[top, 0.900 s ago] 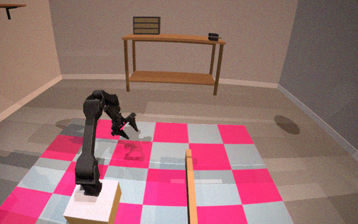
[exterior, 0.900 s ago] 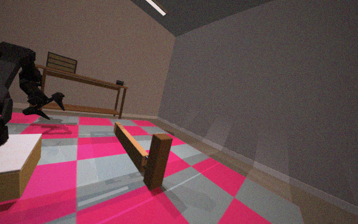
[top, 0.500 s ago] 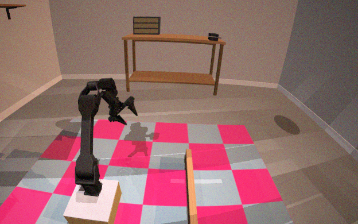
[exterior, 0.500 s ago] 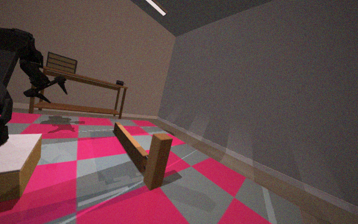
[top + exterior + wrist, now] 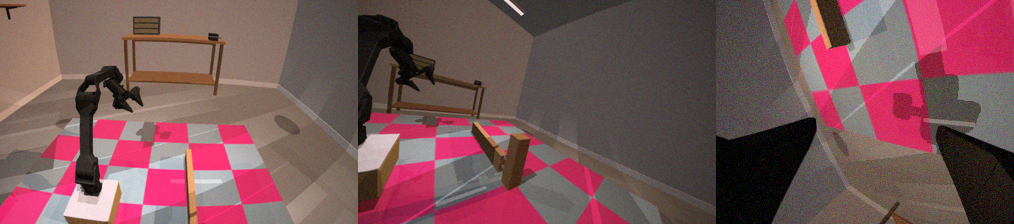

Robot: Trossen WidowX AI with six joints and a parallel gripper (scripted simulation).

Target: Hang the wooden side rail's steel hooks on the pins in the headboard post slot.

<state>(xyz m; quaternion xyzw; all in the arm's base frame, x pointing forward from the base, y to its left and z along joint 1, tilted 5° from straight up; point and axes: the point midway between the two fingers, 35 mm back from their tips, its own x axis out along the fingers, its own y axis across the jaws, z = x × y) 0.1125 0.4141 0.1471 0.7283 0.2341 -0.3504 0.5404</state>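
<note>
My gripper tip is 280 mm short of the wooden headboard post, 620 mm to the left of it and 150 mm above it.
</note>
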